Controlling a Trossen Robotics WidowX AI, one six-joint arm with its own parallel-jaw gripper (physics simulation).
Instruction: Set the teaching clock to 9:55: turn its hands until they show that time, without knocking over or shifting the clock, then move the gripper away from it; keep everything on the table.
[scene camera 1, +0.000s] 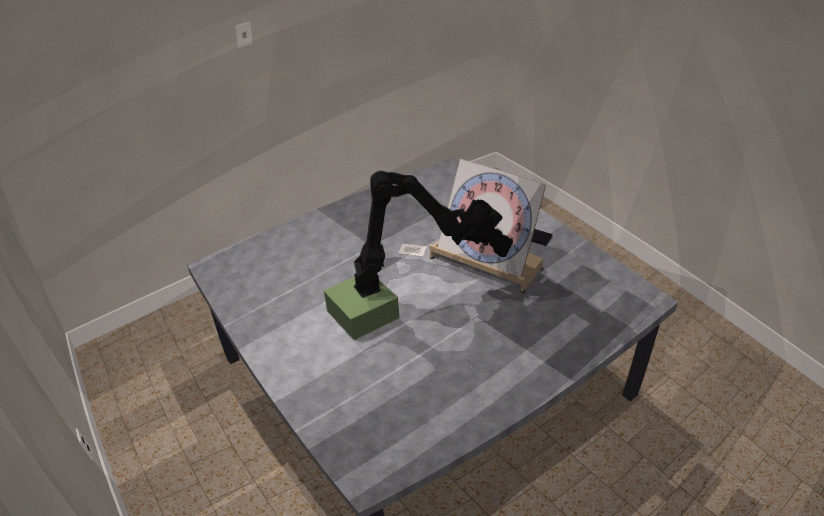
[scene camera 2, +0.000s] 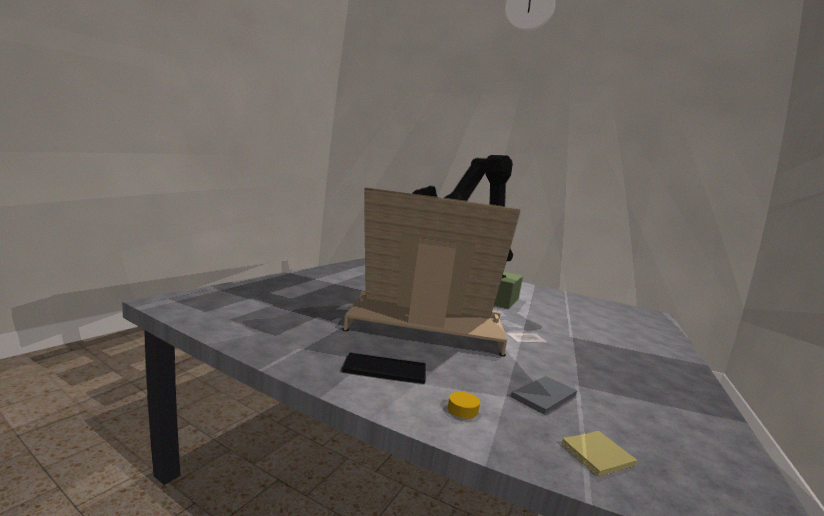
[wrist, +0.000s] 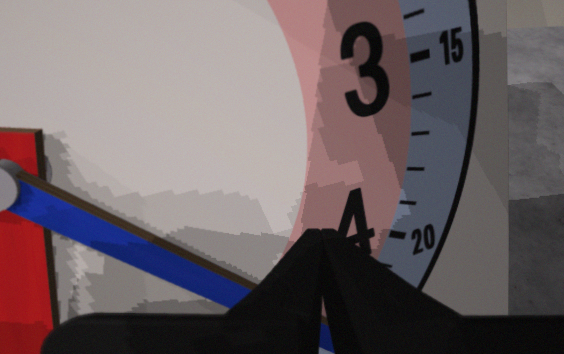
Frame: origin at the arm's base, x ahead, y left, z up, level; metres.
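Seen in the pictures: gripper, fingertip midpoint: (scene camera 2: 402, 264) (wrist: 319, 242); arm's base, link origin: (scene camera 1: 367, 288).
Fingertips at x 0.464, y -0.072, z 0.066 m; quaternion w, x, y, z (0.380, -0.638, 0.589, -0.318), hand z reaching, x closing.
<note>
Offsets run from my fingertips to a thing's top centre. "*": to the spot under its first point. Level surfaces: height alone.
The teaching clock (scene camera 1: 508, 203) (scene camera 2: 389, 243) (wrist: 200, 100) stands upright on its wooden stand, its back towards scene camera 2. In the wrist view the blue hand (wrist: 125, 242) runs from the pivot down to the right, below the 4, and passes behind the fingers; its tip is hidden. The wider red hand @(* 0.012 m up, 0.023 m back, 0.081 m left) (wrist: 22, 270) points down at the left edge, its end out of view. My gripper (scene camera 1: 501, 243) (wrist: 319, 242) is shut and empty, in front of the lower right of the face, its tips beside the 4. Whether it touches the blue hand is unclear.
The table @(0.153 m down) (scene camera 1: 377, 449) (scene camera 2: 644, 395) carries the green base block (scene camera 1: 364, 313) (scene camera 2: 509, 290) and a white card @(0.152 m down, 0.194 m back, 0.284 m left) (scene camera 1: 412, 249) (scene camera 2: 527, 337). Behind the clock lie a black slab @(0.145 m down, 0.224 m ahead, 0.137 m left) (scene camera 1: 542, 237) (scene camera 2: 384, 367), an orange disc @(0.134 m down, 0.246 m ahead, 0.310 m left) (scene camera 2: 463, 404), a grey square @(* 0.143 m down, 0.107 m ahead, 0.407 m left) (scene camera 2: 544, 393) and a yellow pad @(0.142 m down, 0.224 m ahead, 0.521 m left) (scene camera 2: 598, 451).
</note>
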